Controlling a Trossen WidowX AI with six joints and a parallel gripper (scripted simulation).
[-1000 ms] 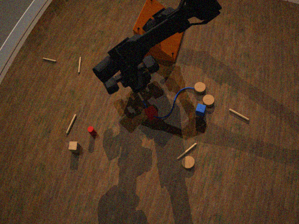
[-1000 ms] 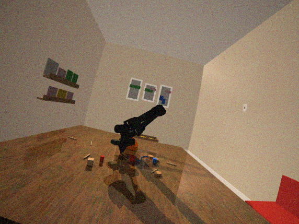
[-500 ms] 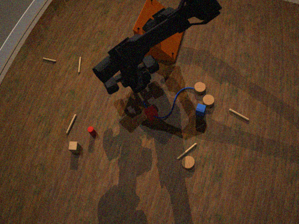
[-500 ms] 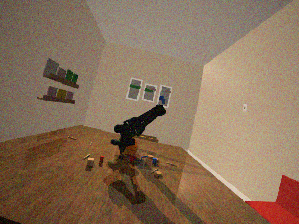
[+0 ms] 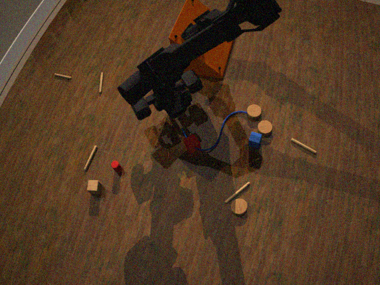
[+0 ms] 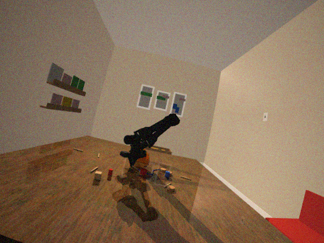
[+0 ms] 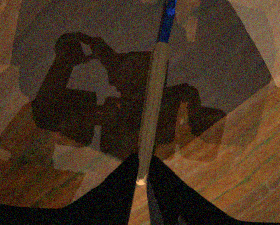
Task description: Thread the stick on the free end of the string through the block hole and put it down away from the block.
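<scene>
The thin wooden stick is 3 cm to the left of my gripper tip, 3 cm ahead of it and 1 cm above it. The rest, counted from my gripper tip: red cylinder: 21 cm ahead, 6 cm to the right, 2 cm above; red cube: 10 cm to the left, 7 cm ahead, 2 cm above; round wooden button: 21 cm to the left, 7 cm behind, 1 cm above.
</scene>
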